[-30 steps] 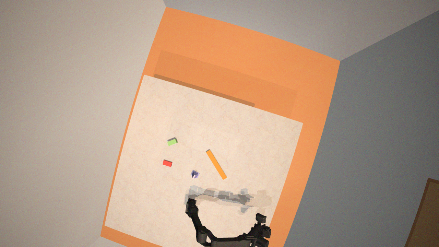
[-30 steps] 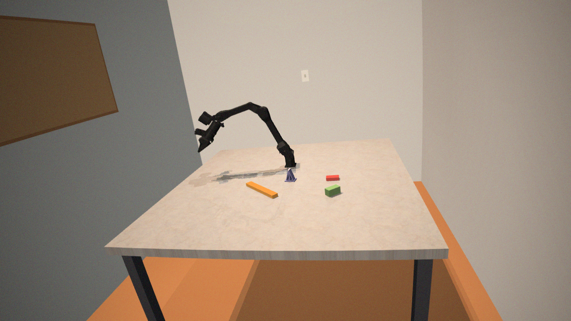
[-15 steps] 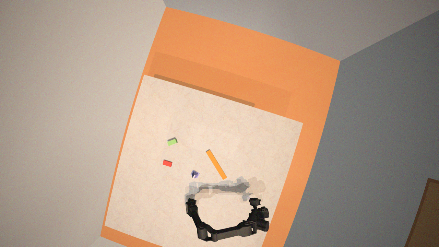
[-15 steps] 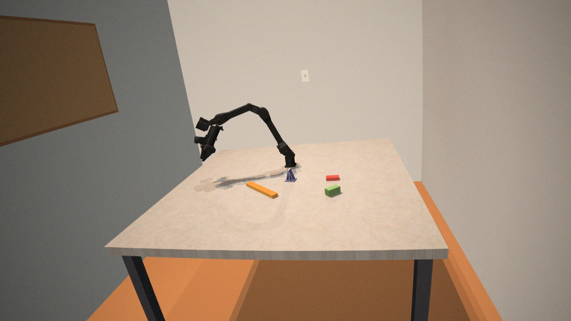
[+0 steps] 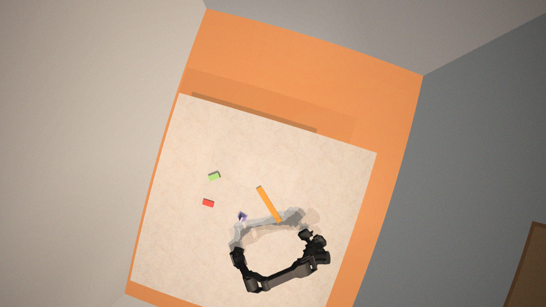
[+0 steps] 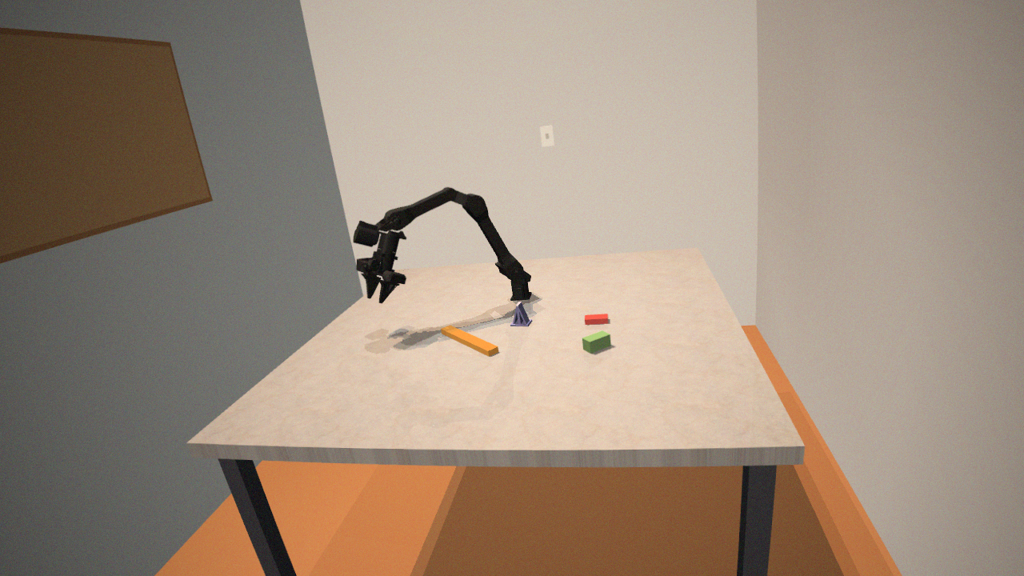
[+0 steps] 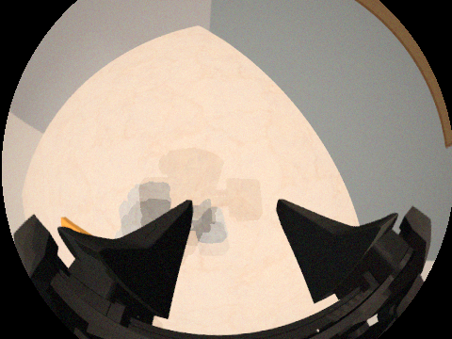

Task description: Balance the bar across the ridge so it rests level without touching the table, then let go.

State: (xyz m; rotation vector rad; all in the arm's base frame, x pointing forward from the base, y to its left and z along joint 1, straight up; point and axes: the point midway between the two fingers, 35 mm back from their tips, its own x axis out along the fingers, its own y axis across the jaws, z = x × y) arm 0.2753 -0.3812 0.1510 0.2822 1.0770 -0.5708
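The long orange bar is 300 mm to the left of my gripper tip, 110 mm below it and 60 mm ahead of it. Round my gripper tip: green block 660 mm to the left, 130 mm ahead, 100 mm below; red block 660 mm to the left, 110 mm below, 40 mm behind.
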